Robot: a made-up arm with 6 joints. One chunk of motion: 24 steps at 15 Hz.
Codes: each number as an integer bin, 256 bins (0 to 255) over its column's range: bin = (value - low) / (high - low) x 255, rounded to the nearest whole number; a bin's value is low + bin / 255 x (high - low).
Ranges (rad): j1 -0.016..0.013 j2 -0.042..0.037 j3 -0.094..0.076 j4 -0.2..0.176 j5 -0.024..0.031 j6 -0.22..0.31
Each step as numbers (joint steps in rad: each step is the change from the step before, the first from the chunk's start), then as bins.
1 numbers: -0.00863 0.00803 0.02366 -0.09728 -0.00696 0.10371
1 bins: 65 161 176 70 79 156
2 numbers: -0.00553 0.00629 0.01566 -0.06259 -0.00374 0.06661
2 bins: 92 156 164 93 94 138
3 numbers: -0.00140 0.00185 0.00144 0.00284 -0.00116 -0.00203
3 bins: 128 142 143 138 106 105
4 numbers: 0.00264 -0.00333 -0.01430 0.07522 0.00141 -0.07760
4 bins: 164 125 120 187 118 69
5 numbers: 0.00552 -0.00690 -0.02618 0.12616 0.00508 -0.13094
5 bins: 189 113 102 221 135 43
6 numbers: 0.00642 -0.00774 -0.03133 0.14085 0.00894 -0.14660
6 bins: 197 111 94 231 153 35
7 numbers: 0.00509 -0.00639 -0.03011 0.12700 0.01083 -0.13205
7 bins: 185 115 96 222 161 42
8 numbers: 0.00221 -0.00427 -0.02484 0.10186 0.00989 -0.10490
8 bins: 160 122 104 205 157 55
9 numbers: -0.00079 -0.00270 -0.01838 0.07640 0.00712 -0.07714
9 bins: 134 127 113 187 144 69
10 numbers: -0.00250 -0.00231 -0.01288 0.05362 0.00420 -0.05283
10 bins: 119 128 122 172 131 80
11 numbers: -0.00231 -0.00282 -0.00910 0.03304 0.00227 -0.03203
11 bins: 120 126 127 158 122 90
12 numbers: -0.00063 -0.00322 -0.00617 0.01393 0.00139 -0.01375
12 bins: 135 125 132 145 118 99
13 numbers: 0.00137 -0.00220 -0.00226 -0.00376 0.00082 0.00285
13 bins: 153 128 138 133 115 107
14 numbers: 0.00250 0.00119 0.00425 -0.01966 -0.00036 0.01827
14 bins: 163 139 147 122 110 115
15 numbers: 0.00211 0.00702 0.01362 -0.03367 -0.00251 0.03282
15 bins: 159 158 161 113 100 122
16 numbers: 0.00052 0.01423 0.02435 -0.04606 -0.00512 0.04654
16 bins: 145 182 178 104 88 128
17 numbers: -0.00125 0.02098 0.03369 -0.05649 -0.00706 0.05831
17 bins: 130 203 192 97 79 134
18 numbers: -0.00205 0.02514 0.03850 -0.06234 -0.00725 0.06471
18 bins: 123 217 199 93 78 137
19 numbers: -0.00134 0.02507 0.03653 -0.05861 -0.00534 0.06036
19 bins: 129 216 196 96 87 135
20 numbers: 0.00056 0.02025 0.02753 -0.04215 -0.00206 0.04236
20 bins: 146 201 182 107 102 126
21 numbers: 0.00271 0.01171 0.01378 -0.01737 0.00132 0.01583
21 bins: 165 173 162 124 117 113
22 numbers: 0.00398 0.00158 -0.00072 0.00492 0.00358 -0.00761
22 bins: 176 141 140 139 128 102
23 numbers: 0.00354 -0.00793 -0.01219 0.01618 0.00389 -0.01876
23 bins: 172 110 123 147 129 97
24 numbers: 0.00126 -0.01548 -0.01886 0.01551 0.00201 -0.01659
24 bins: 152 86 113 146 121 98
